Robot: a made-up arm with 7 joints. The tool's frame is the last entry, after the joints.
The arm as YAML. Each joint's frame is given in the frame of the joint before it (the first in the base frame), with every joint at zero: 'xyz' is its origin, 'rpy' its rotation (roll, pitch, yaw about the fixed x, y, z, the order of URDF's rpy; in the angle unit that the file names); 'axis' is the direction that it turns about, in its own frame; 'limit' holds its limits. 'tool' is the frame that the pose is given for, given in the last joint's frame.
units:
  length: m
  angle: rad
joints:
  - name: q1
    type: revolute
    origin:
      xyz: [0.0, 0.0, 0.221]
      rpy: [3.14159, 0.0, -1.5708]
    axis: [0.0, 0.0, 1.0]
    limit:
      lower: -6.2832
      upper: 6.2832
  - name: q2
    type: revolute
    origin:
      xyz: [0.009, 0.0, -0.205]
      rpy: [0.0, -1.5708, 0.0]
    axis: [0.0, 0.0, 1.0]
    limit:
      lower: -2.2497
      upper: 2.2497
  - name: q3
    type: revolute
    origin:
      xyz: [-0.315, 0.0, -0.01]
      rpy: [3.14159, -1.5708, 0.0]
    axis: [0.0, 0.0, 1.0]
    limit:
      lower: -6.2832
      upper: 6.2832
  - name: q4
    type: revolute
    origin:
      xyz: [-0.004, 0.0, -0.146]
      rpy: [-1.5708, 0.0, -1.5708]
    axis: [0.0, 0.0, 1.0]
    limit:
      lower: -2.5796
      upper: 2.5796
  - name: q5
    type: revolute
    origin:
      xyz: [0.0, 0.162, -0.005]
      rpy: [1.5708, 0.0, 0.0]
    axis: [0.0, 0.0, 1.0]
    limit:
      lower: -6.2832
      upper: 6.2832
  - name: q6
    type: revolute
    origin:
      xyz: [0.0, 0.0, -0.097]
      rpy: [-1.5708, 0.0, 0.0]
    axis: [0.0, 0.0, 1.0]
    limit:
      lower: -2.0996
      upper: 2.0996
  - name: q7
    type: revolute
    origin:
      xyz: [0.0, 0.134, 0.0]
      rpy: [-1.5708, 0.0, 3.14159]
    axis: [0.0, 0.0, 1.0]
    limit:
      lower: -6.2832
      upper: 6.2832
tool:
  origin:
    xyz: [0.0, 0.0, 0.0]
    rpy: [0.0, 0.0, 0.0]
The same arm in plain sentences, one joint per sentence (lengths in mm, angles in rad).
The arm has seven revolute joints in a row. What follows holds with every joint at zero, and every direction is one of the base frame's. Joint 1 is mounted 221 mm along +z from the base frame's origin and rotates about -z, from -6.2832 to 6.2832 rad. Joint 2 is mounted 9 mm along -y and 205 mm along +z from joint 1 and rotates about +y, from -2.2497 to 2.2497 rad. Joint 3 is mounted 10 mm along -y and 315 mm along +z from joint 2 and rotates about -z, from -6.2832 to 6.2832 rad. Joint 4 is mounted 4 mm along -y and 146 mm along +z from joint 3 and rotates about +y, from -2.5796 to 2.5796 rad. Joint 5 is mounted 5 mm along -y and 162 mm along +z from joint 4 and rotates about -z, from -6.2832 to 6.2832 rad. Joint 6 is mounted 97 mm along +z from joint 5 and rotates about +y, from -2.0996 to 2.0996 rad. Joint 7 is mounted 134 mm along +z from joint 6 and rotates about -z, from -6.2832 to 6.2832 rad. The tool frame, which is the frame that the pose is given for, is mounted at the same point as joint 7; its axes are the base frame's turned by roll -3.1416, pitch 0 and yaw 0 rad (as in URDF: about the fixed x, then y, then z).
